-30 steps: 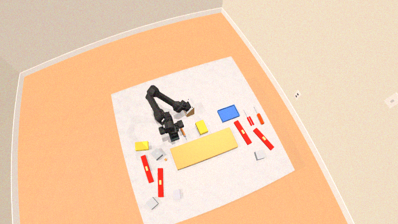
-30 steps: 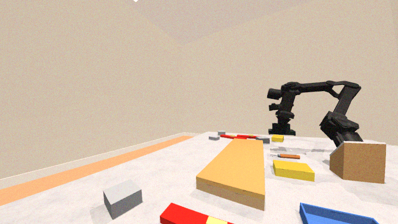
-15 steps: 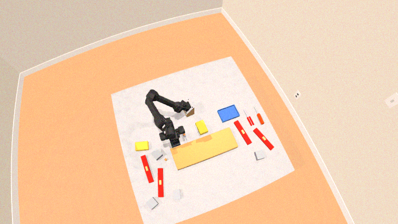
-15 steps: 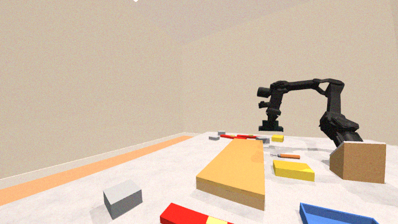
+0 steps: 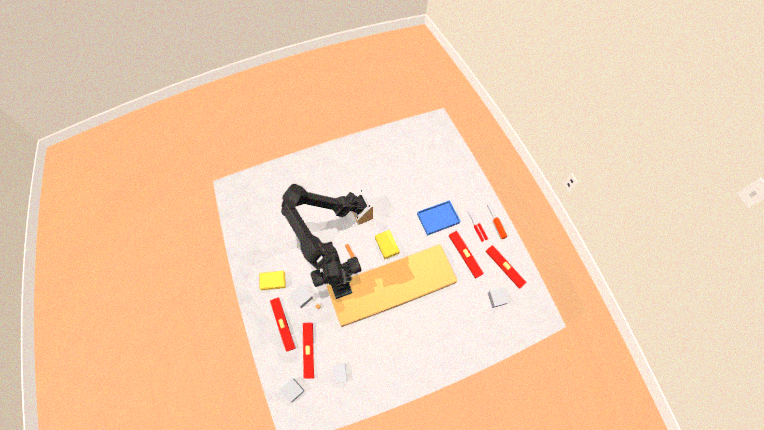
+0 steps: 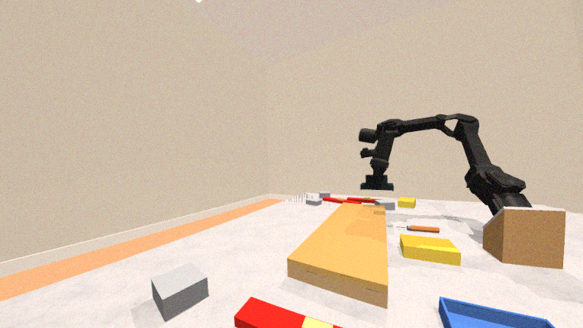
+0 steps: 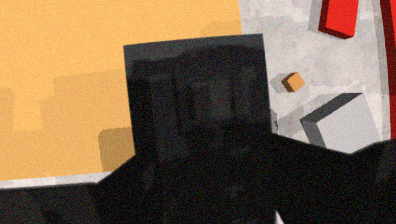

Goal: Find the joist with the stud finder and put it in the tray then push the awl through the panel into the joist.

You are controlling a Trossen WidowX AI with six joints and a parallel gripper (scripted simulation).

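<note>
Right now my gripper tip is 2 cm short of the small orange cube, 12 cm to the left of it and 14 cm above it. From my gripper tip the other things lie so: stud finder 1 cm ahead, 2 cm above; then indicator square 2 cm ahead, 3 cm above; then awl 11 cm behind, 10 cm to the left, 14 cm below.
</note>
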